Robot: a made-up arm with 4 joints.
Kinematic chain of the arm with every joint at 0, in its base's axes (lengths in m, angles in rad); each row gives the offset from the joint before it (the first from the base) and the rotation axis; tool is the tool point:
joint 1: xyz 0 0 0.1 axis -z
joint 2: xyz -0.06 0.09 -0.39 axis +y
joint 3: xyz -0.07 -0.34 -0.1 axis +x
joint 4: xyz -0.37 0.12 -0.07 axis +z
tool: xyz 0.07 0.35 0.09
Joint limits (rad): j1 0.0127..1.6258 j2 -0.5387..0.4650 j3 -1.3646..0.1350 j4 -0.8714..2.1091
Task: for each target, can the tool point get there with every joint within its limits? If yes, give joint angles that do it. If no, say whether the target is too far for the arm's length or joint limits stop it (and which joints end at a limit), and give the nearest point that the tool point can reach.
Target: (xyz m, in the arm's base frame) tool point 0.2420 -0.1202 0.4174
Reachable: no: joint limits stop it (at a limit: joint 1, joint 2, joint 3) | nearest point 0.1909 0.2966 -0.1911 | short by 0.739 m
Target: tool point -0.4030 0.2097 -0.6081
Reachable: yes | joints 0.4651 0.3677 -0.9693 -0.3522
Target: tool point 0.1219 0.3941 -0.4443
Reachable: yes | joints 1.4406 0.2076 -0.3137 -0.2787
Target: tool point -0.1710 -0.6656 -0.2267
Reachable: no: joint limits stop it (at a limit: joint 1, joint 2, joint 3, joint 4) | nearest point -0.3468 -0.1663 -0.5740 | short by 0.633 m
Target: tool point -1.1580 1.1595 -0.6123
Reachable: no: too far | nearest point -0.6391 0.6399 -0.4623 | short by 0.750 m
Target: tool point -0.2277 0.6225 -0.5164
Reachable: yes | joints 0.9489 0.0428 -0.3835 0.5653
